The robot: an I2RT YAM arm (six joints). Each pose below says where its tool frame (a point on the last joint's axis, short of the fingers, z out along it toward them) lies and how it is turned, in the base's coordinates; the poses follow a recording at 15 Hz.
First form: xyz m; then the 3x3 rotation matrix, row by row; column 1 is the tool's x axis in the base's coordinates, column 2 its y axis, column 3 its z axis. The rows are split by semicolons.
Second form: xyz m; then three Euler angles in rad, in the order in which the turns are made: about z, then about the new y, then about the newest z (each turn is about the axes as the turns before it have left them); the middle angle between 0 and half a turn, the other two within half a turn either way. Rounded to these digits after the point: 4 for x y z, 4 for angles.
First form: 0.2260 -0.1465 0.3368; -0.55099 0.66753 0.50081; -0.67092 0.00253 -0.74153; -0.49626 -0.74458 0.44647
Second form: 0.2260 -0.1465 0.3368 -0.9768 1.1080 -0.9829
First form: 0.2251 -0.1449 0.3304; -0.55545 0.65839 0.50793; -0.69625 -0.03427 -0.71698; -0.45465 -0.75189 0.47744
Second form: 0.2251 -0.1449 0.3304 -0.9544 1.0731 -1.0269
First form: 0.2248 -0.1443 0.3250; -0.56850 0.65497 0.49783; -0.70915 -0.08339 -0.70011; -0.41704 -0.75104 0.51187
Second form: 0.2248 -0.1443 0.3250 -0.9527 1.0334 -1.0639
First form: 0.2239 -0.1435 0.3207; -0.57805 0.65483 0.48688; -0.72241 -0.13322 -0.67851; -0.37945 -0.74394 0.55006
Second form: 0.2239 -0.1435 0.3207 -0.9484 0.9884 -1.0991
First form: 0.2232 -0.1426 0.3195; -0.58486 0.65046 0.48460; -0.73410 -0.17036 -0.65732; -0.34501 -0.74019 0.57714
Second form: 0.2232 -0.1426 0.3195 -0.9355 0.9556 -1.1346
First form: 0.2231 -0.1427 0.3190; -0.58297 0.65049 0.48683; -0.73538 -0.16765 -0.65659; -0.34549 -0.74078 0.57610
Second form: 0.2231 -0.1427 0.3190 -0.9328 0.9569 -1.1344
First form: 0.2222 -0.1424 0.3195; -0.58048 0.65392 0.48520; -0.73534 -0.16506 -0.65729; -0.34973 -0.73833 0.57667
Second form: 0.2222 -0.1424 0.3195 -0.9349 0.9561 -1.1284
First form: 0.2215 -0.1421 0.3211; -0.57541 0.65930 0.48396; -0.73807 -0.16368 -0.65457; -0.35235 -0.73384 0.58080
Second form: 0.2215 -0.1421 0.3211 -0.9341 0.9511 -1.1232
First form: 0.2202 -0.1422 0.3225; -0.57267 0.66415 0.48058; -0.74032 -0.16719 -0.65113; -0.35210 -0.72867 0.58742
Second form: 0.2202 -0.1422 0.3225 -0.9350 0.9429 -1.1207
